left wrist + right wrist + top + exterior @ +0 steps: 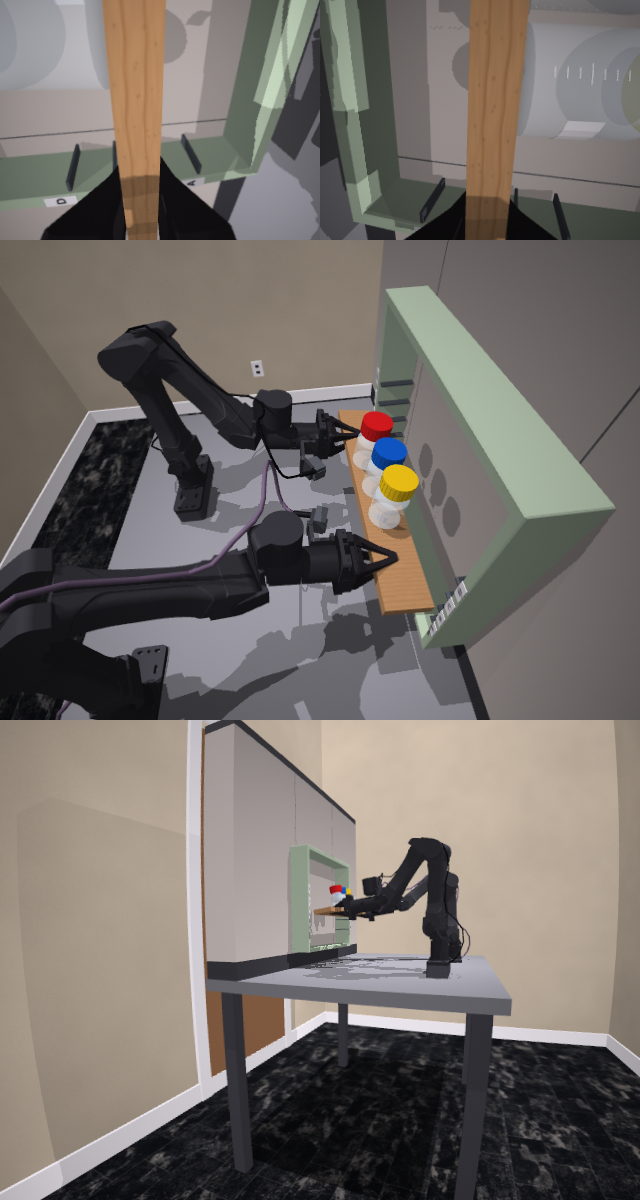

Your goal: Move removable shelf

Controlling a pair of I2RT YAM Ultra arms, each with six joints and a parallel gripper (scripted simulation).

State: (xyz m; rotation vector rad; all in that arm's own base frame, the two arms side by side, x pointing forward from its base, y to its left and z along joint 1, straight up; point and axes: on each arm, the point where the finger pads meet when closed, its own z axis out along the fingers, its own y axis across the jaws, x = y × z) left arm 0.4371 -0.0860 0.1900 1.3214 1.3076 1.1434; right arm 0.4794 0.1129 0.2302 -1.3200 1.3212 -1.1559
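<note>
Right now my left hand is 9 cm to the right of the rack slot, 7 cm short of it and 2 cm above it. Also, from my left hand: blue-capped bottle (16 cm to the right, 6 cm above, 3 cm ahead); wooden shelf (15 cm to the right, 2 cm ahead); red-capped bottle (9 cm to the right, 6 cm above, 1 cm ahead).
The yellow-capped bottle lies 1 cm ahead of my right hand, 8 cm to the left of it and 6 cm above it. Round my right hand: green wall rack 8 cm ahead, 15 cm to the left, 5 cm above; blue-capped bottle 14 cm to the left, 6 cm above; wooden shelf 1 cm behind, 15 cm to the left.
</note>
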